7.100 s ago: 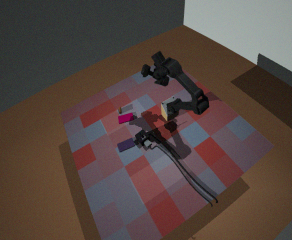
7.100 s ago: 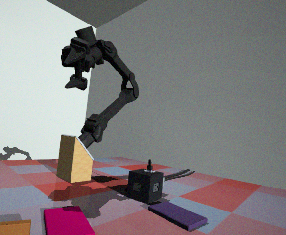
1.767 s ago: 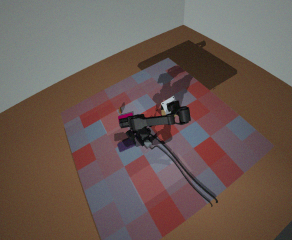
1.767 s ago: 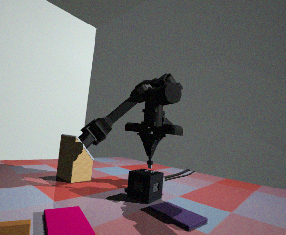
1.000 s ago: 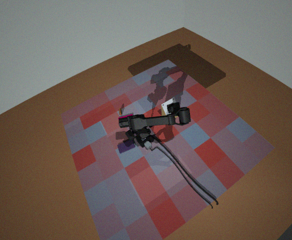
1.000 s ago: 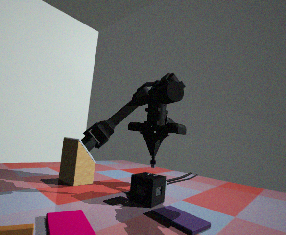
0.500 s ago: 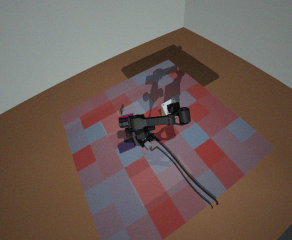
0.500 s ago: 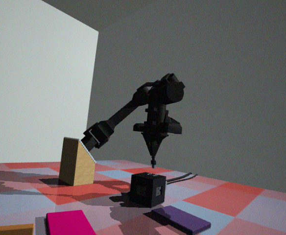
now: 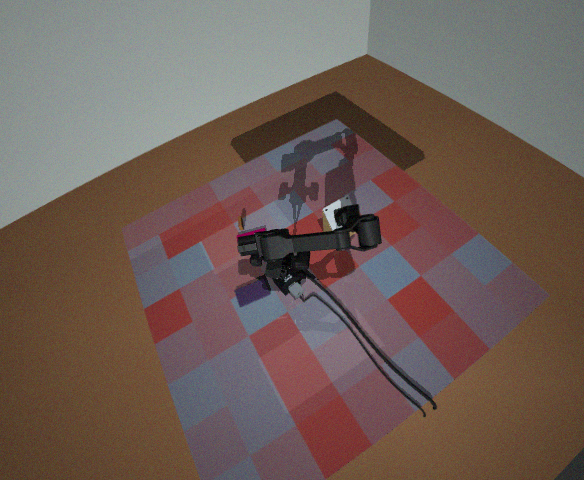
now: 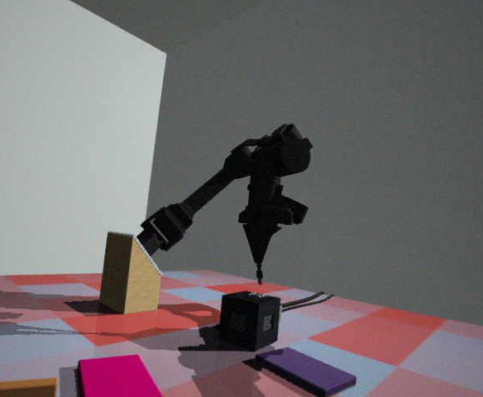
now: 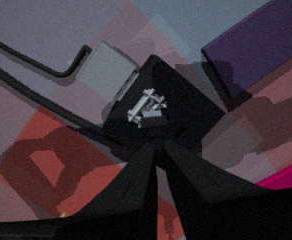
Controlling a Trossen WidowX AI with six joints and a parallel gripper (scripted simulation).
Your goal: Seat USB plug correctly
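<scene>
Right now my gripper tip is 20 mm above the USB plug. The rest, counted from my gripper tip: magenta block: 60 mm ahead, 260 mm to the right, 130 mm below; then purple flat block: 140 mm ahead, 30 mm to the right, 130 mm below; then silver-rimmed socket: 10 mm to the left, 60 mm below.
</scene>
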